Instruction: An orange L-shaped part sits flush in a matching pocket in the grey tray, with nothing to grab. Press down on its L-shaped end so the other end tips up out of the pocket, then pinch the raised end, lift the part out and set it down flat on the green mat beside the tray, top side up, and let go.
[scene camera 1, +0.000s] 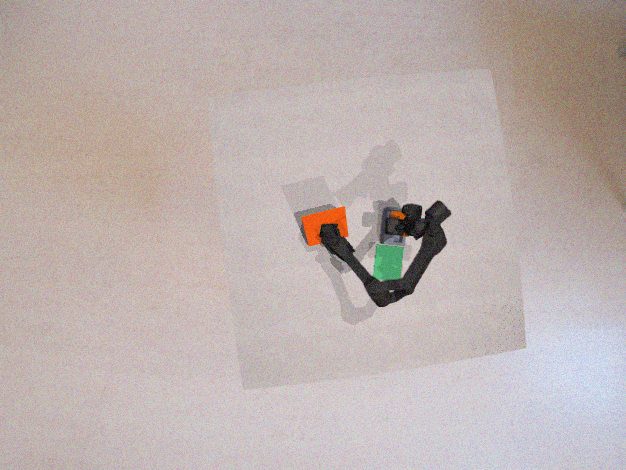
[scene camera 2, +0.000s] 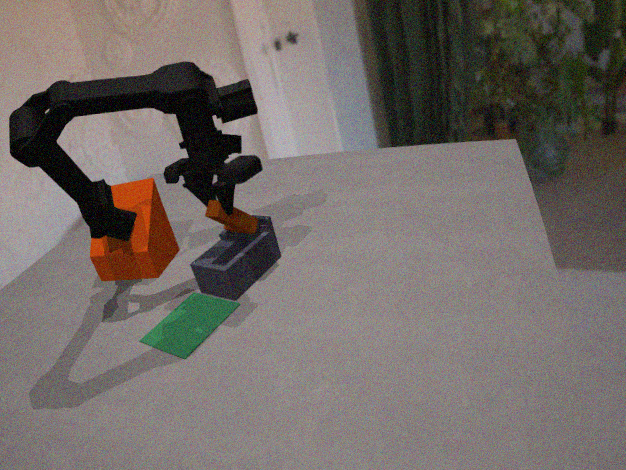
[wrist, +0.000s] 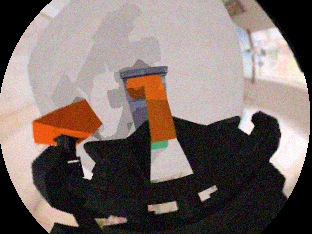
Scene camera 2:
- gripper
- orange L-shaped part: held by the gripper
